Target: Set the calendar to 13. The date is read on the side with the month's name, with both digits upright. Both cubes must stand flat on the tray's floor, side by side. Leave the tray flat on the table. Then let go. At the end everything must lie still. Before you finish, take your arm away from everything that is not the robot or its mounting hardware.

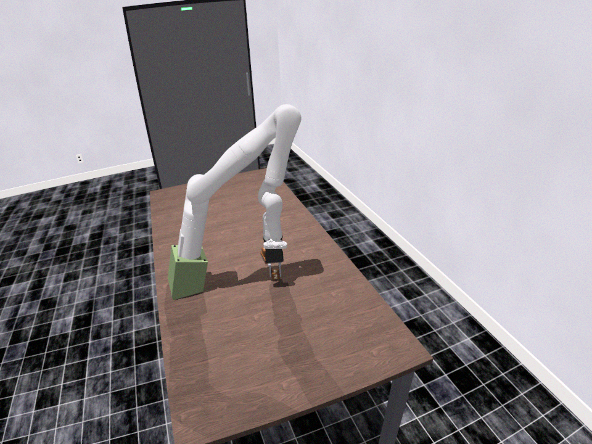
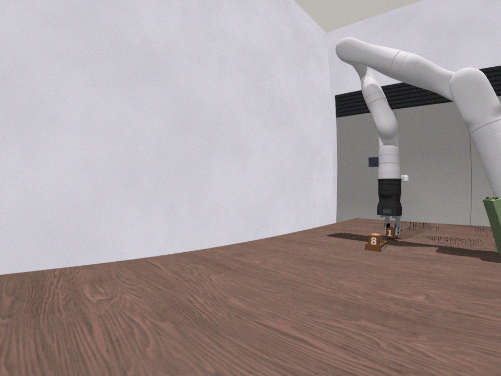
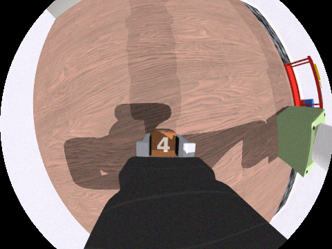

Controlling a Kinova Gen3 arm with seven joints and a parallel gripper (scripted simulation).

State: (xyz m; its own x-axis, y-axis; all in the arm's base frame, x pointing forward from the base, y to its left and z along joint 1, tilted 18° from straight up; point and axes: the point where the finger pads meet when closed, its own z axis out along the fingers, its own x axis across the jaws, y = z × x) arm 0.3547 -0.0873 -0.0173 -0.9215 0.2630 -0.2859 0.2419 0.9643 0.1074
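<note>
My hand is 16 cm to the right of the calendar tray and 3 cm above it. Also, from my hand: brown number cube: 1 cm below.
</note>
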